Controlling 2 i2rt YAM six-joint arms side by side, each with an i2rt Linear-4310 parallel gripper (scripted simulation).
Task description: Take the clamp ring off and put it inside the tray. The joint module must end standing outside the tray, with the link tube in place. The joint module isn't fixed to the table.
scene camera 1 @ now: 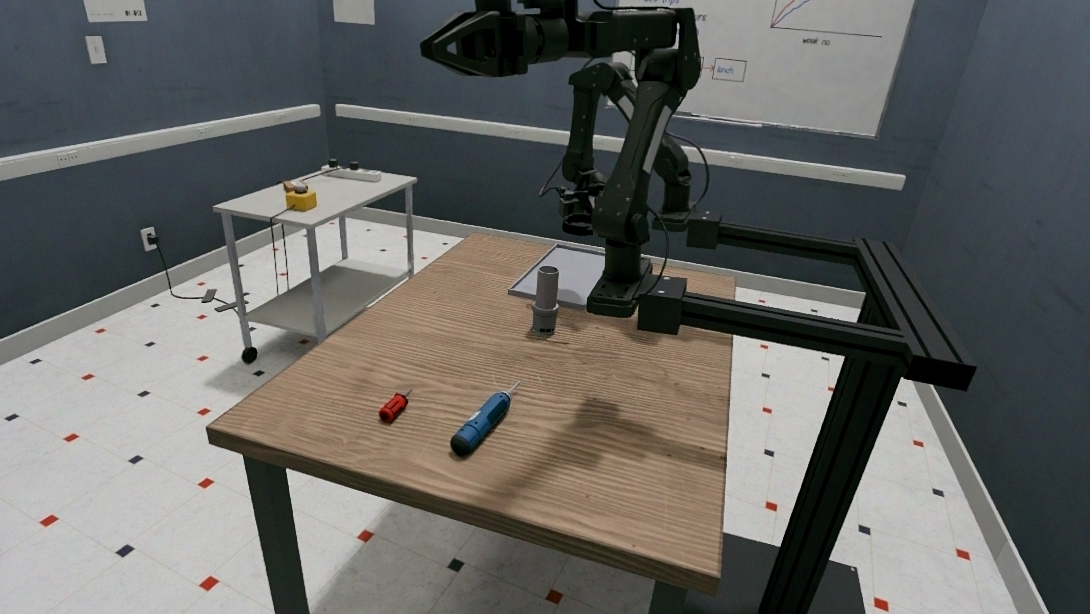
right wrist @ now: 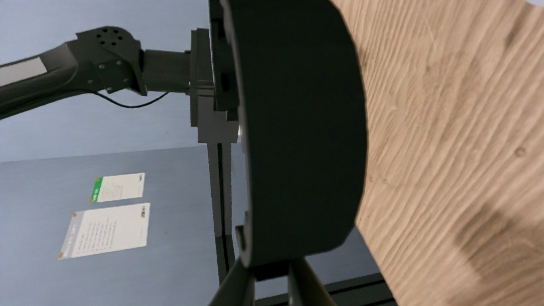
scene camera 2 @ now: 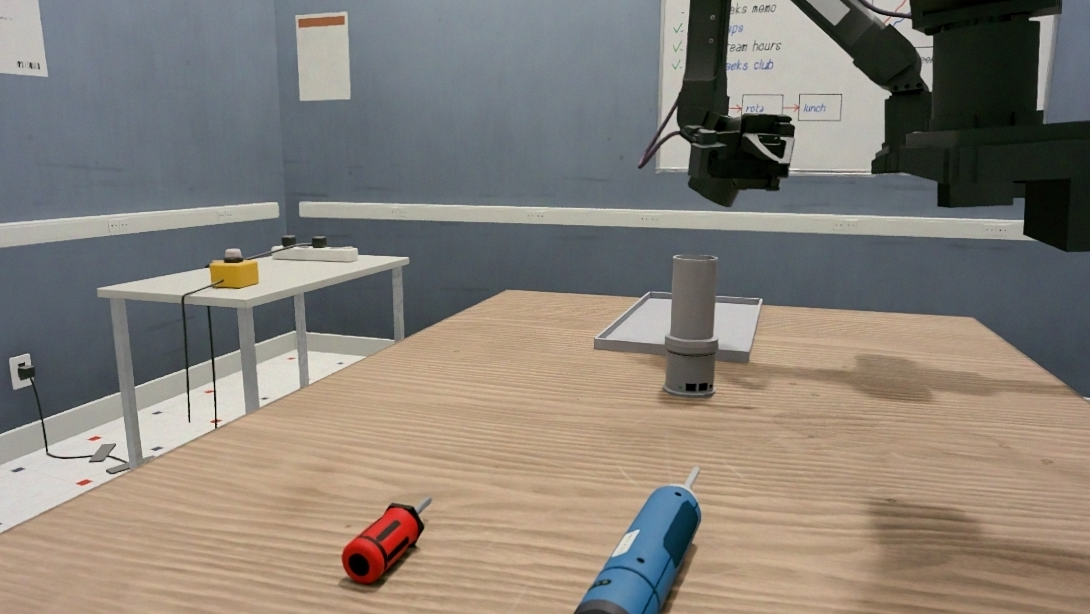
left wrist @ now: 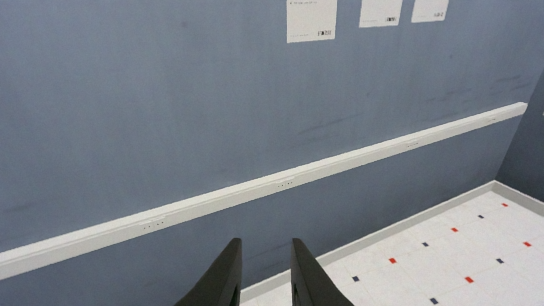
my left gripper: scene camera 1; left wrist; not seen in the right wrist view (out of frame); not seen in scene camera 2 (out of frame)
grey tray: scene camera 1 580, 269; scene camera 2 641, 329; not seen in the right wrist view (out of frame); not seen in the left wrist view (out of frame)
same spot on my left gripper: (left wrist: 225, 274) = (scene camera 1: 449, 31)
